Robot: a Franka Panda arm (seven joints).
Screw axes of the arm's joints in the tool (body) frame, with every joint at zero. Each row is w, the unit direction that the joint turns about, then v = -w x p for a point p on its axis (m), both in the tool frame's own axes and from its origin. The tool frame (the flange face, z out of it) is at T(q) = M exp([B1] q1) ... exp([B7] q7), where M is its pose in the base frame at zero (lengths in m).
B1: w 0 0 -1 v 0 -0.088 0
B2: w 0 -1 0 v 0.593 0 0.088
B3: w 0 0 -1 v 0 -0.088 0
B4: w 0 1 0 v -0.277 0 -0.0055
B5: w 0 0 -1 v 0 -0.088 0
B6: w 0 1 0 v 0.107 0 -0.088
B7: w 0 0 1 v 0 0 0
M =
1 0 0 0.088
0 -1 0 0
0 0 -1 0.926
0 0 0 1
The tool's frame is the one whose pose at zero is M.
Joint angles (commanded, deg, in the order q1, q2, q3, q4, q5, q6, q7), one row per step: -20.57 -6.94 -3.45 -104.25 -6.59 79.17 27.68; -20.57 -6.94 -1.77 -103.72 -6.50 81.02 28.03; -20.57 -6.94 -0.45 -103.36 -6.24 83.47 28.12; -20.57 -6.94 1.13 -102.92 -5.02 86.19 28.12; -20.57 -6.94 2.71 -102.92 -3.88 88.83 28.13; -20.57 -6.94 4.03 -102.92 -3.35 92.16 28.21; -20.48 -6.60 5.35 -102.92 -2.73 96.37 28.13; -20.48 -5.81 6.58 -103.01 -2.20 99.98 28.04; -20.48 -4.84 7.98 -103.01 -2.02 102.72 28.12; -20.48 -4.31 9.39 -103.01 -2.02 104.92 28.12; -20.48 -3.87 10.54 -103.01 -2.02 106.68 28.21; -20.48 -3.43 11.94 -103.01 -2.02 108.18 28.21; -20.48 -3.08 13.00 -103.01 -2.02 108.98 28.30; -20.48 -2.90 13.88 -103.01 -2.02 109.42 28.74
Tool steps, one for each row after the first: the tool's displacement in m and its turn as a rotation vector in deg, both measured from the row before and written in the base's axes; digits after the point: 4 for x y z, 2 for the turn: 0.0110 0.0121 0.0059 -1.12 -2.15 1.52; 0.0105 0.0096 0.0053 -0.94 -2.65 1.46; 0.0123 0.0139 0.0064 -0.10 -3.32 1.70; 0.0109 0.0144 0.0031 0.07 -2.80 1.65; 0.0106 0.0111 0.0043 -0.62 -3.28 1.41; 0.0134 0.0116 0.0029 -0.56 -3.84 1.68; 0.0129 0.0098 -0.0025 -0.21 -2.75 1.44; 0.0120 0.0112 -0.0047 -0.22 -1.76 1.42; 0.0088 0.0122 -0.0014 -0.36 -1.62 1.51; 0.0068 0.0102 -0.0012 -0.23 -1.30 1.14; 0.0065 0.0128 -0.0017 -0.16 -1.04 1.47; 0.0042 0.0099 -0.0020 -0.03 -0.45 1.01; 0.0025 0.0084 -0.0010 0.04 -0.28 0.47
